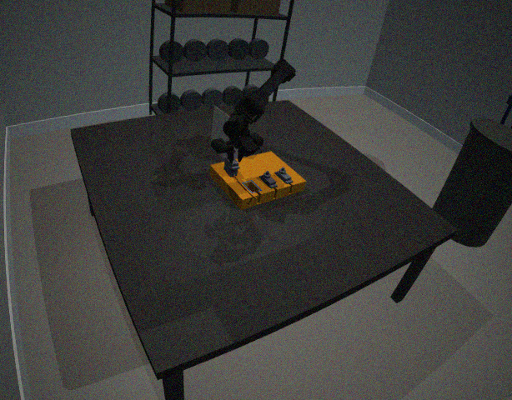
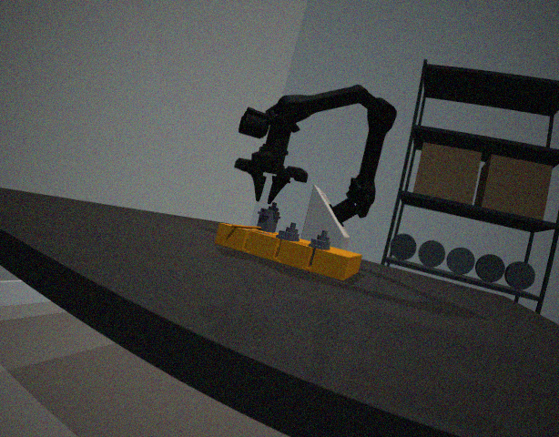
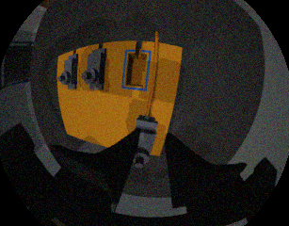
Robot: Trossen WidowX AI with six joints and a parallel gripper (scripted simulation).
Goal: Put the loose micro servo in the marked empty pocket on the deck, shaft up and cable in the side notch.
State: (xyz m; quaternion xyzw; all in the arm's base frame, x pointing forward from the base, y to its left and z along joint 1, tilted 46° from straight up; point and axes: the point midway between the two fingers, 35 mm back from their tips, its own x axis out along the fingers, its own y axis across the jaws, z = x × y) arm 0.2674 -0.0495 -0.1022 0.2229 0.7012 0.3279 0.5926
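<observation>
Right now the orange deck is 11 cm to the left of my gripper tip, 9 cm below it and 5 cm behind it.
</observation>
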